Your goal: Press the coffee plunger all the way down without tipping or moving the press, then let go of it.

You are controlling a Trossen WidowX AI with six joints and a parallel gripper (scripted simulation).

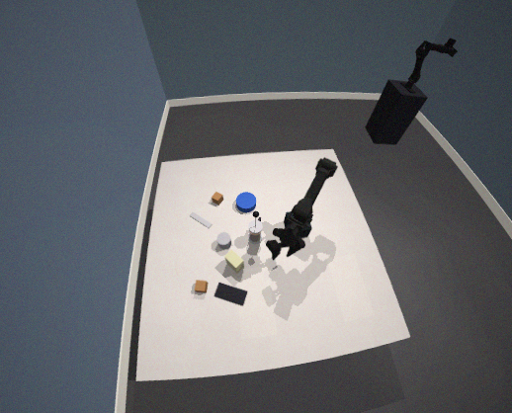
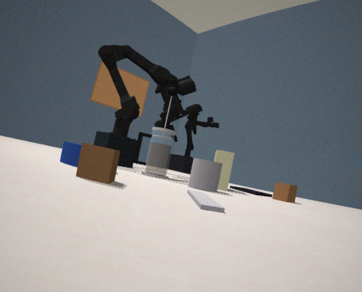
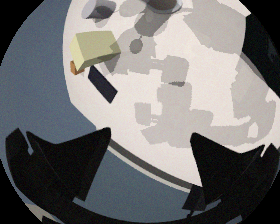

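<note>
My gripper tip is 190 mm to the left of the coffee press, 100 mm short of it and 20 mm above it. Also, from my gripper tip: grey cylinder 270 mm ahead, 140 mm to the right, 110 mm below; yellow block 210 mm ahead, 90 mm below, 20 mm to the right.
</note>
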